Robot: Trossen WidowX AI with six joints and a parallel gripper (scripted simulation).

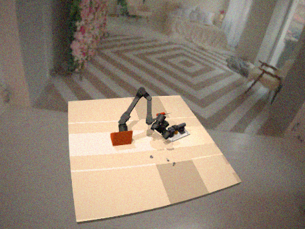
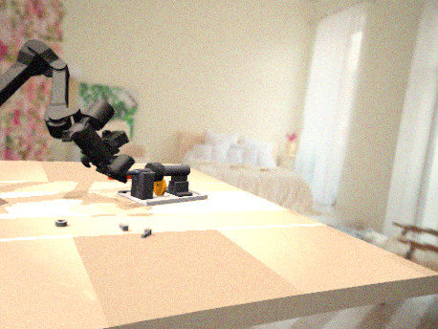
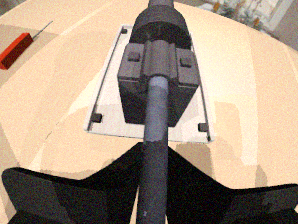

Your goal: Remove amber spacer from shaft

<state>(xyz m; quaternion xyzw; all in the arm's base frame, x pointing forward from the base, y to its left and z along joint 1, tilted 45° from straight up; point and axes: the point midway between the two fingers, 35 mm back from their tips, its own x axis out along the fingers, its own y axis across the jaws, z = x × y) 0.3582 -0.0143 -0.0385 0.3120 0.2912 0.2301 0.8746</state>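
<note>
The dark spacer is 80 mm ahead of my gripper tip, 20 mm to the left of it and 20 mm above it. Round my gripper tip: grey shaft (30 mm ahead, 10 mm to the left, 20 mm above).
</note>
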